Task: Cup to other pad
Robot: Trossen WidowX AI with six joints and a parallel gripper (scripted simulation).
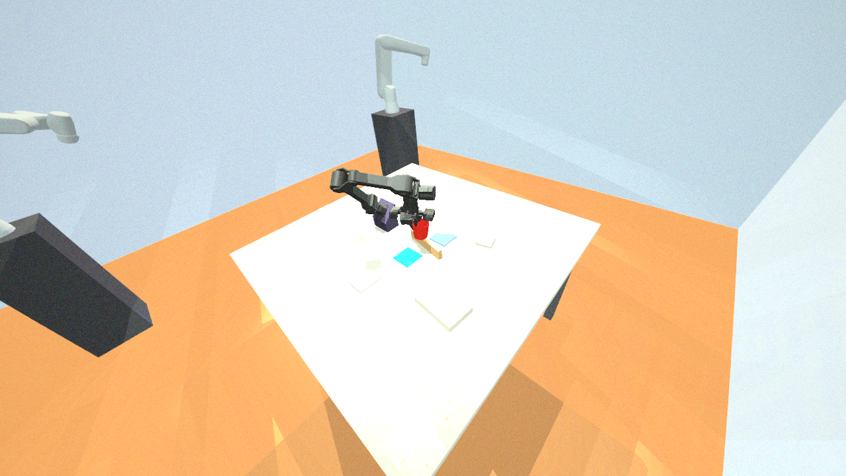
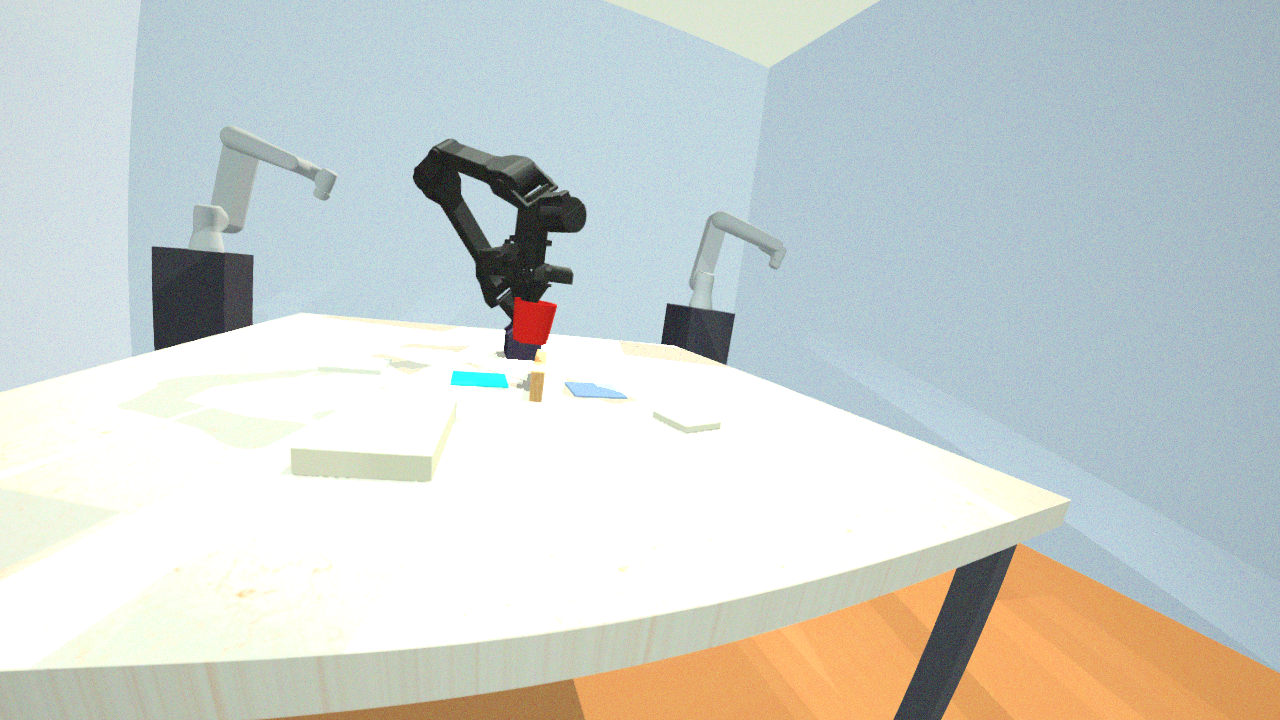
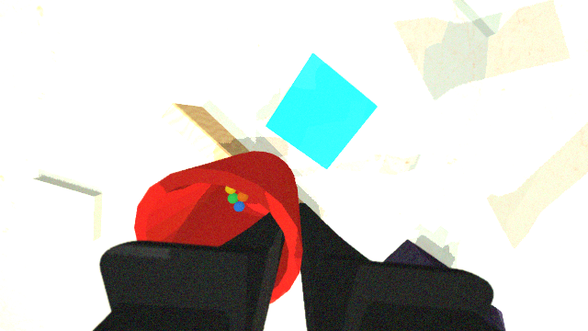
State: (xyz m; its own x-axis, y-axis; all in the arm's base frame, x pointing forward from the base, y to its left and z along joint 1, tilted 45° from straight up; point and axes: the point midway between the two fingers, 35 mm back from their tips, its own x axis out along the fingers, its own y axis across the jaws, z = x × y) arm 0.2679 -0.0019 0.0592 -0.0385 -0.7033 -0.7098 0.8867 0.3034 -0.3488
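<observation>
Right now my gripper tip is 12 cm above the cyan pad, 7 cm to the left of it and 1 cm short of it. From my gripper tip the other things lie so: red cup 3 cm ahead, 1 cm to the left; then pale blue pad 14 cm to the left, 12 cm below, 5 cm ahead; then wooden bar 10 cm below, 3 cm to the left, 3 cm ahead.
</observation>
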